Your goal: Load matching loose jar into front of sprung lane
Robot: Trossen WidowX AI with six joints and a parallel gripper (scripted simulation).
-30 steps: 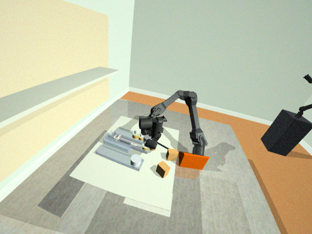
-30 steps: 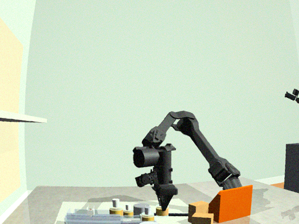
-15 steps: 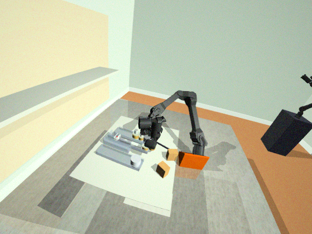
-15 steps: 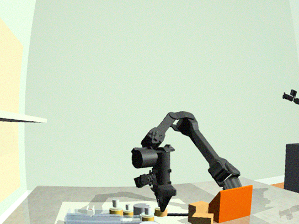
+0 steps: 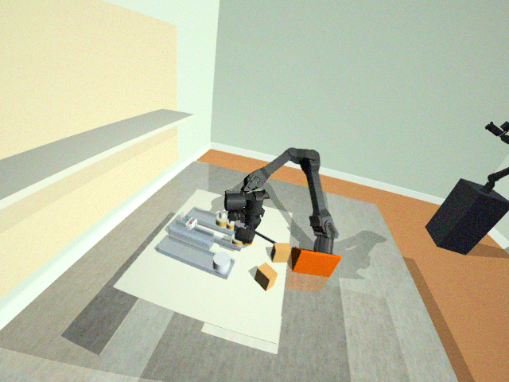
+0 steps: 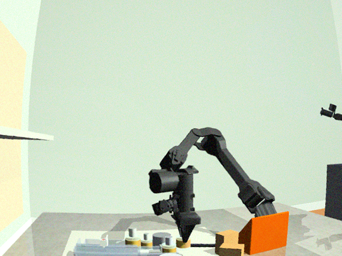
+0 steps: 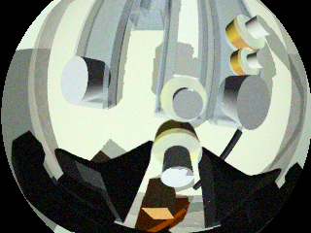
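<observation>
Right now the grey rack is 200 mm ahead of my gripper tip, 30 mm to the left of it and 40 mm below it.
</observation>
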